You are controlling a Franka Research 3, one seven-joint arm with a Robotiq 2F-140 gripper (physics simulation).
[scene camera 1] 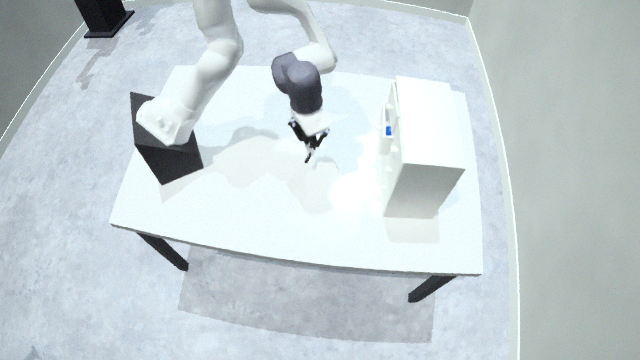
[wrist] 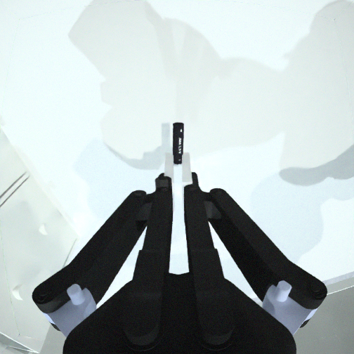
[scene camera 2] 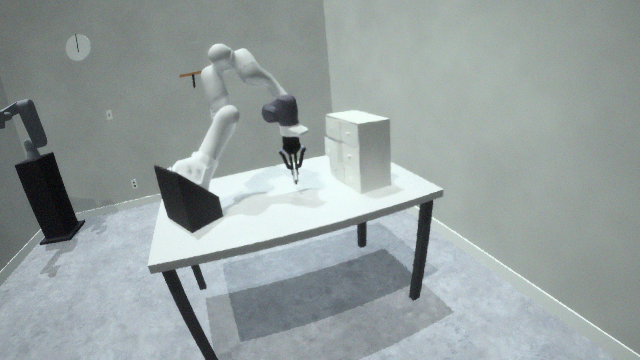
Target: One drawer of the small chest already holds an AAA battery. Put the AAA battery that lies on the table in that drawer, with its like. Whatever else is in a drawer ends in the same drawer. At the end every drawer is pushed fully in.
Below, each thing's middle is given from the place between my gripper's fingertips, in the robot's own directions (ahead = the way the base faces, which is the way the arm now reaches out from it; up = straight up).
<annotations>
I see the white chest (scene camera 1: 434, 161) 330 mm ahead of my hand, 110 mm above it and 20 mm to the left of it.
</annotations>
